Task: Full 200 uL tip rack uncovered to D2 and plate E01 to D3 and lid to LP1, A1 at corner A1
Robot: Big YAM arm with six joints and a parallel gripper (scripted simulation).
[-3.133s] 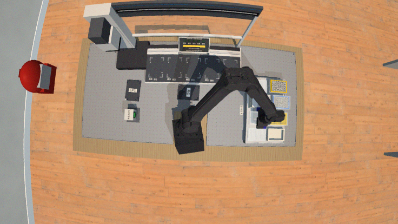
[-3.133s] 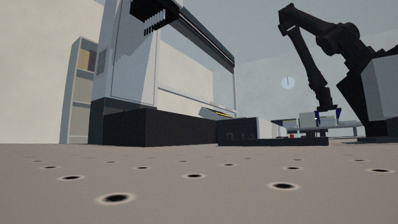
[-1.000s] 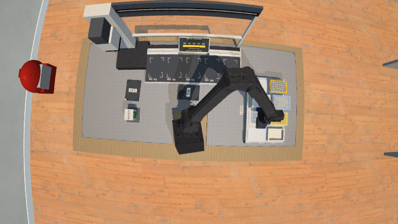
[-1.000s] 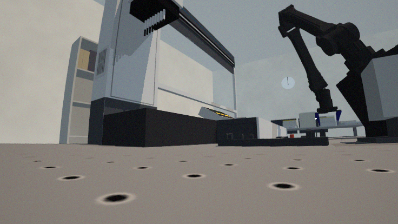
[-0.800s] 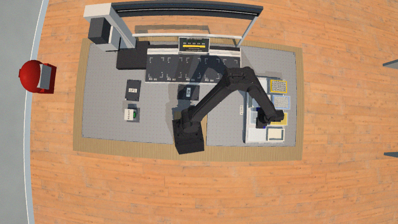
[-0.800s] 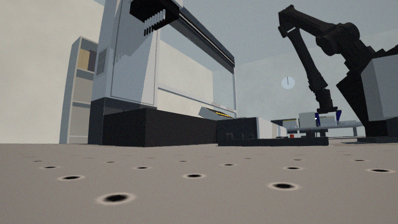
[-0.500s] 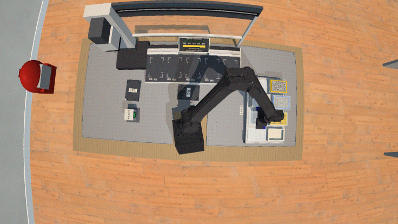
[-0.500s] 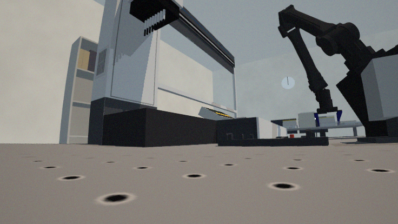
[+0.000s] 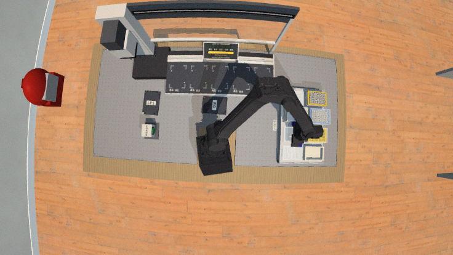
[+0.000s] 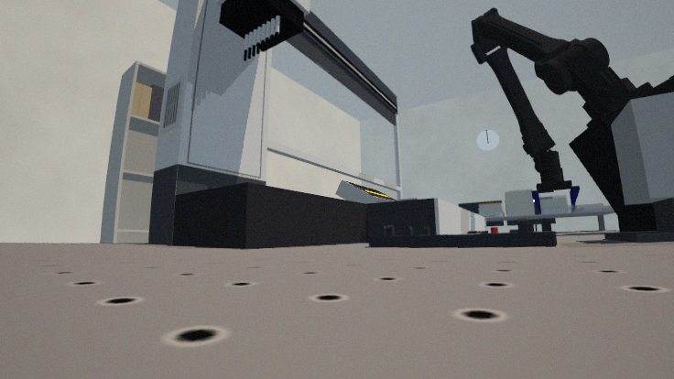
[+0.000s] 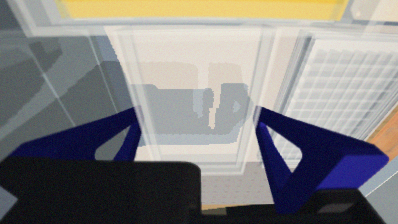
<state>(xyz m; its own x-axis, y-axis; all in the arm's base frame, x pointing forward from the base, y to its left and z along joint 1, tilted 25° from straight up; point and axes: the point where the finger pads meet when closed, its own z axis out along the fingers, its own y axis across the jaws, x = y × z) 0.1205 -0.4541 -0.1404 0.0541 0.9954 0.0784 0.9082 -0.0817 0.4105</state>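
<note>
The clear tip rack cover is right at my hand. The rest, counted from my hand: shelf (7 cm to the right, 5 cm ahead, 2 cm below); white sealed block (11 cm ahead, 5 cm above, 1 cm to the right); shelf label (9 cm to the left, 7 cm below, 6 cm ahead).
</note>
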